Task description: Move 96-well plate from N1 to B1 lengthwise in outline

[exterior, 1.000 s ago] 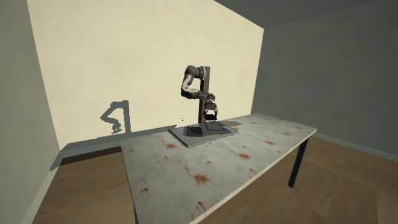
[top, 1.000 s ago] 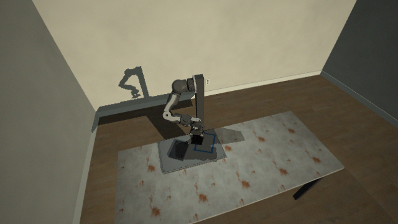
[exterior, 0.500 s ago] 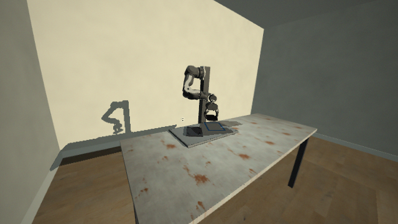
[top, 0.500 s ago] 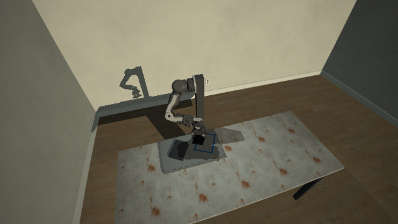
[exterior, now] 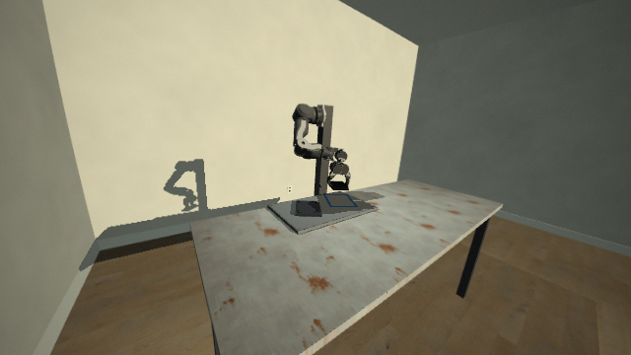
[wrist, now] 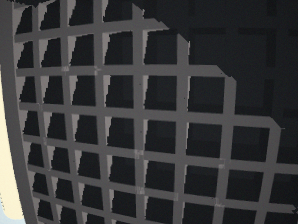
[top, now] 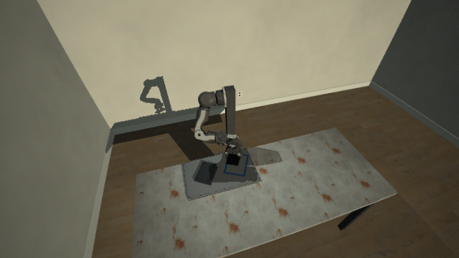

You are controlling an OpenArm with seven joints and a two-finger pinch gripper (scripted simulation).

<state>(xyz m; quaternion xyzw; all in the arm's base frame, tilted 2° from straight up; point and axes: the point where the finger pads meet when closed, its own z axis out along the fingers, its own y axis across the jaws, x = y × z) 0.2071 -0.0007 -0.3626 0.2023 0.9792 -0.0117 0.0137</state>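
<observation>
Now: hand 1 cm past the small white label, 12 cm to the left of it and 8 cm above it. Round my hand: dark 96-well plate (right at my hand); dark plate nest (3 cm ahead, 20 cm to the right, 9 cm below).
</observation>
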